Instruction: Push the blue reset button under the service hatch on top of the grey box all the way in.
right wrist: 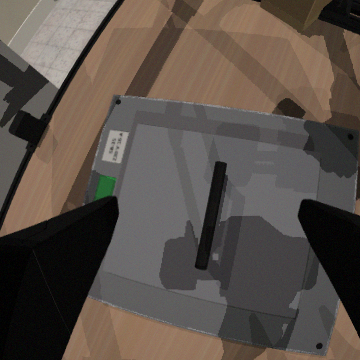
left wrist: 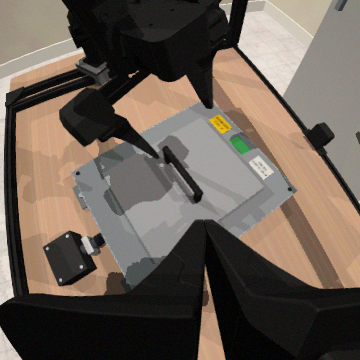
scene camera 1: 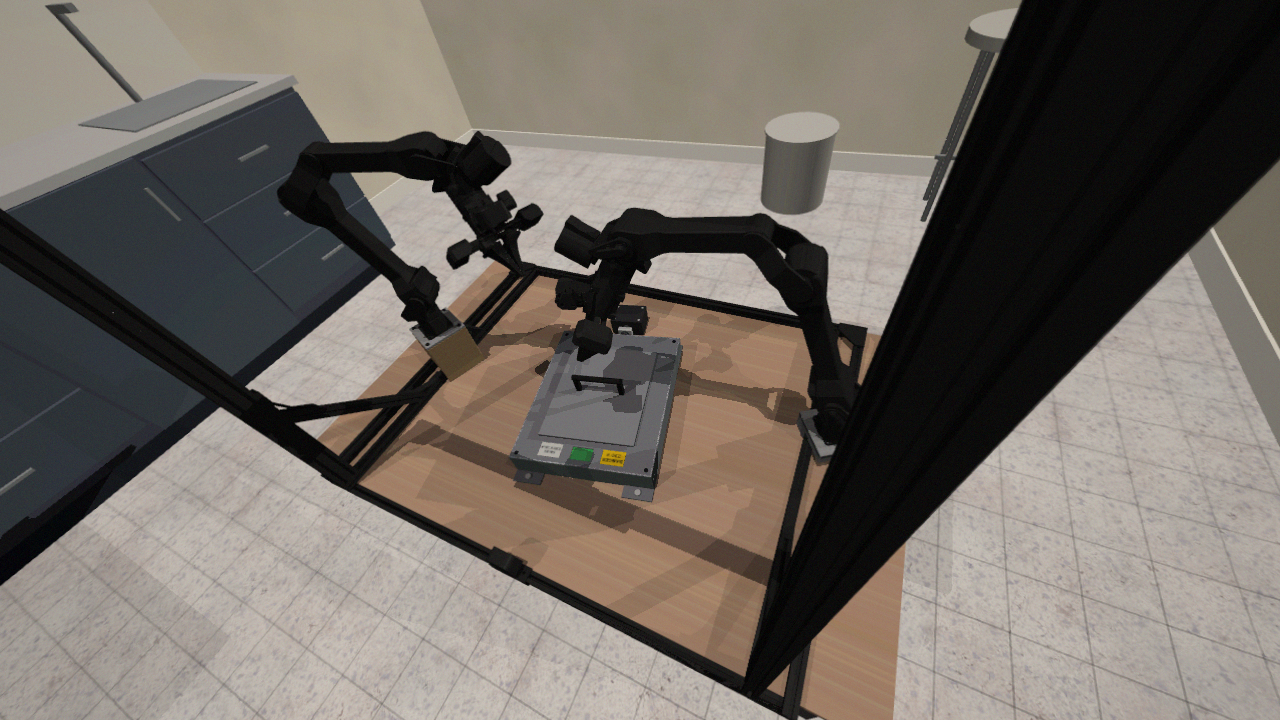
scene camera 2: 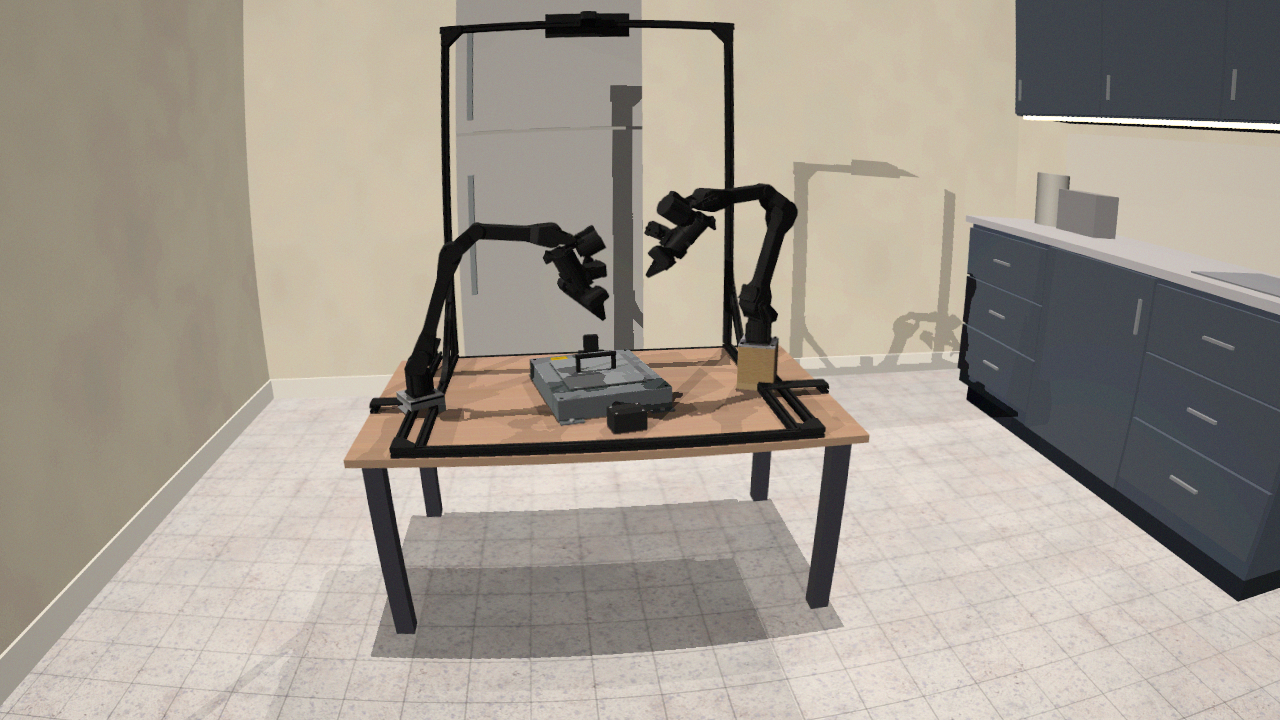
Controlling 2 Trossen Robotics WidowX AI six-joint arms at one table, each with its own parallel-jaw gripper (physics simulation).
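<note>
Left gripper shut, holding nothing. Right gripper open, holding nothing. Service hatch in view, my left gripper and my right gripper too. In the left wrist view: my left gripper shows, my right gripper shows. In the right wrist view: my right gripper shows. In scene camera 2: my left gripper shows, my right gripper shows.
</note>
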